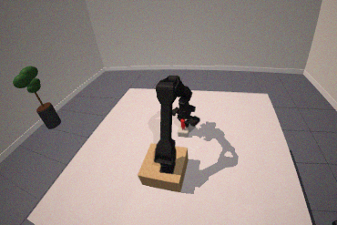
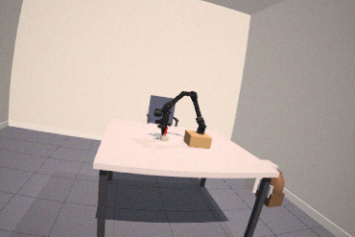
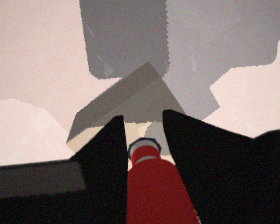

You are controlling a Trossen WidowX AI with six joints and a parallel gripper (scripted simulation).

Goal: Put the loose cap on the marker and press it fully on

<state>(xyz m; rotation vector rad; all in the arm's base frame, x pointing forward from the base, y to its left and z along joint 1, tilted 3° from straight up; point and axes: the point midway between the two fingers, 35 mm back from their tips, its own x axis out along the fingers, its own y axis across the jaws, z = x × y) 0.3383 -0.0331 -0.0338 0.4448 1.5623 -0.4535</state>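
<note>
Now: gripper tip 2 cm past the red cap, 1 cm to the right of it and 4 cm below it. The rest, counted from my gripper tip: holder block 2 cm behind, 1 cm to the left, 3 cm below.
</note>
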